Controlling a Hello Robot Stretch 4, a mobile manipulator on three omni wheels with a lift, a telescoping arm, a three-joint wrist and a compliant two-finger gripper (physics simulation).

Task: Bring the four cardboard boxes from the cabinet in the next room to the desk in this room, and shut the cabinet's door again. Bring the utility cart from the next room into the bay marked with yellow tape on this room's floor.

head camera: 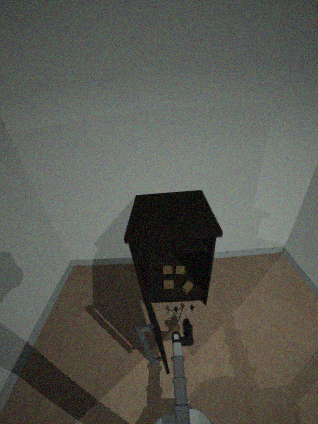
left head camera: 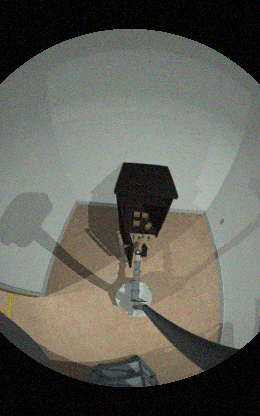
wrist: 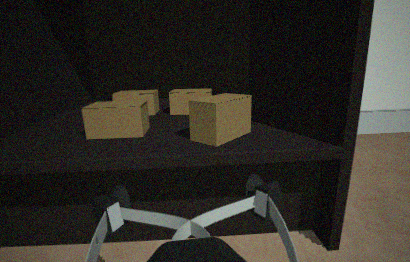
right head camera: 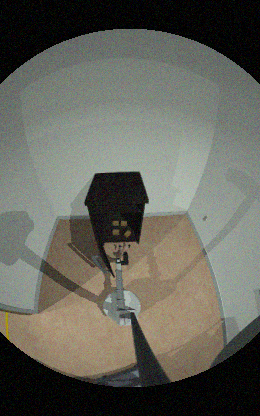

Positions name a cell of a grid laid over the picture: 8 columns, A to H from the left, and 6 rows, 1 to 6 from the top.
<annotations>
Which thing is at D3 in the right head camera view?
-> A dark cabinet.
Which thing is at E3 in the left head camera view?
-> A dark cabinet.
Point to a dark cabinet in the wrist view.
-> F2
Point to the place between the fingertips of the gripper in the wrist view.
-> D5
</annotations>
